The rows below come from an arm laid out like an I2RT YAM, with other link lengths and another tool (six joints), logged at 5 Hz.
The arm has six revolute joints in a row. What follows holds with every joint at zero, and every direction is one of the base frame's. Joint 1 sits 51.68 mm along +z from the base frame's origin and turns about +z. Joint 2 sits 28 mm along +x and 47.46 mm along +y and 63.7 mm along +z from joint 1 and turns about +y. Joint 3 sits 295.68 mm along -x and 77.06 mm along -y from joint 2 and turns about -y. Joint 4 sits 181.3 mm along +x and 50.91 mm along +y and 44.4 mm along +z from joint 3 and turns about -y. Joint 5 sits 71.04 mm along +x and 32.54 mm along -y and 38.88 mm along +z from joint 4 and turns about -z. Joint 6 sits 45.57 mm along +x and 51.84 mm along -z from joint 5 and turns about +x. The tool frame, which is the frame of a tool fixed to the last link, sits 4 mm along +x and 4 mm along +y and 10 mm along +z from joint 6; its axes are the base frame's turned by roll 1.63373, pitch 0.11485 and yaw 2.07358 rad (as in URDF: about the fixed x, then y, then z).
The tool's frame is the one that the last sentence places.
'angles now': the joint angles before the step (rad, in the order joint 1, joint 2, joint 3, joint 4, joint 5, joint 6). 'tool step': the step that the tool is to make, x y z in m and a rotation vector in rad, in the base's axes. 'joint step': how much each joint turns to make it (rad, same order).
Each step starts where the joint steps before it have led.
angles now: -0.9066, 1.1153, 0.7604, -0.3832, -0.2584, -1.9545
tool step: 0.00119, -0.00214, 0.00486, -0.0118, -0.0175, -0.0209
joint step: 0.0000, -0.0018, 0.0158, 0.0073, 0.0113, 0.0194
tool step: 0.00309, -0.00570, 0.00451, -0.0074, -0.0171, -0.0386
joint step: -0.0016, 0.0138, 0.0190, 0.0185, 0.0226, 0.0316
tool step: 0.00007, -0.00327, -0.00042, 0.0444, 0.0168, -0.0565
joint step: -0.0051, 0.0197, 0.0193, -0.0356, 0.0300, 0.0450
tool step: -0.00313, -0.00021, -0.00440, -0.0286, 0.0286, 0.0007
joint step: -0.0086, -0.0053, -0.0223, 0.0156, 0.0196, -0.0368
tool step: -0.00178, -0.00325, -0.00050, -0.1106, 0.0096, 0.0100
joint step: -0.0076, -0.0179, -0.0345, 0.0883, 0.0337, -0.0692
